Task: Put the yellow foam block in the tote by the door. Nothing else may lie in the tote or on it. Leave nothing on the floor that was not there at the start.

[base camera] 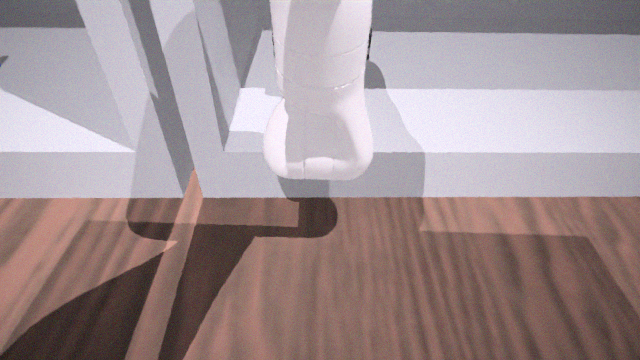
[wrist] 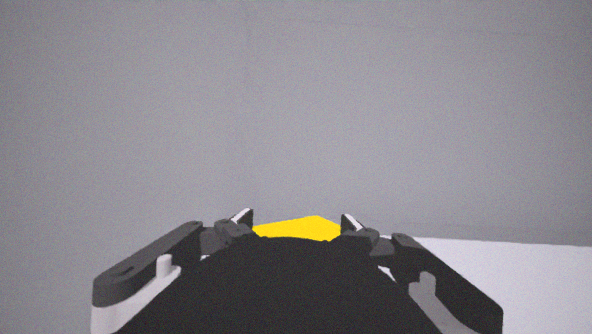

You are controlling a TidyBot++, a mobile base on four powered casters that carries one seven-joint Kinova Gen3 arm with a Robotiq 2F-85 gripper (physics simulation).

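Frame: origin at the arm's base, x ahead, y left, z up, level; centimetres.
Seen in the pictures: gripper, fingertip midpoint: (wrist: pixel 296 221).
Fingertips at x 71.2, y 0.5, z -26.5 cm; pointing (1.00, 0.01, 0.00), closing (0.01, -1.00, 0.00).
Offsets run from my fingertips to a thing's top centre. "*": to the spot under its first point. Level surfaces: height alone.
In the wrist view my gripper (wrist: pixel 296 221) is open, its two fingertips spread wide. The yellow foam block @(dx +0.7, dy -0.7, dz -1.0 cm) (wrist: pixel 296 229) shows between the fingertips, its lower part hidden behind the gripper's dark body. I cannot tell whether the fingers touch it. It rests on a pale surface @(dz -5.5 cm) (wrist: pixel 468 260) in front of a grey wall. In the base camera view only my white arm (base camera: pixel 320 99) shows, reaching over a grey-white shelf board @(dz -5.5 cm) (base camera: pixel 496 119). The gripper and the block are hidden there. The tote is in no view.
Slanted grey upright posts (base camera: pixel 189 99) stand left of the arm at the shelf's front. The shelf's front face @(* dx -25.1, dy -22.7, dz -8.9 cm) (base camera: pixel 496 173) meets a wooden floor @(dz -13.2 cm) (base camera: pixel 397 297) with dark shadows of the arm and base.
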